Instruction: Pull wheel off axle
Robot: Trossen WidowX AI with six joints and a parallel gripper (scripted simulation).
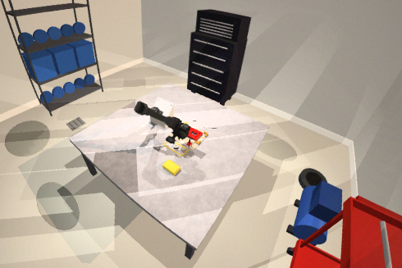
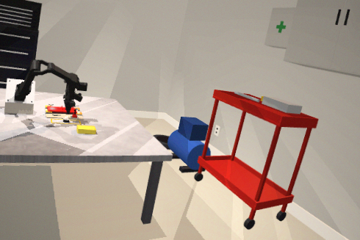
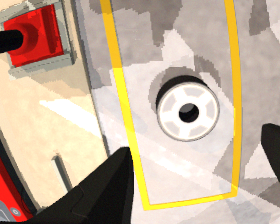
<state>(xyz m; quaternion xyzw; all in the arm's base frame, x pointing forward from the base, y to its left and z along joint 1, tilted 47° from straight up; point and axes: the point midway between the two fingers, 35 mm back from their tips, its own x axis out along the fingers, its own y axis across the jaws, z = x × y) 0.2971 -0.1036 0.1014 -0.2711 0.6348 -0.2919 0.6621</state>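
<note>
My gripper tip is now 50 mm above the small wheel. Also, from my gripper tip: yellow block: 180 mm to the right, 90 mm ahead, 50 mm below.
</note>
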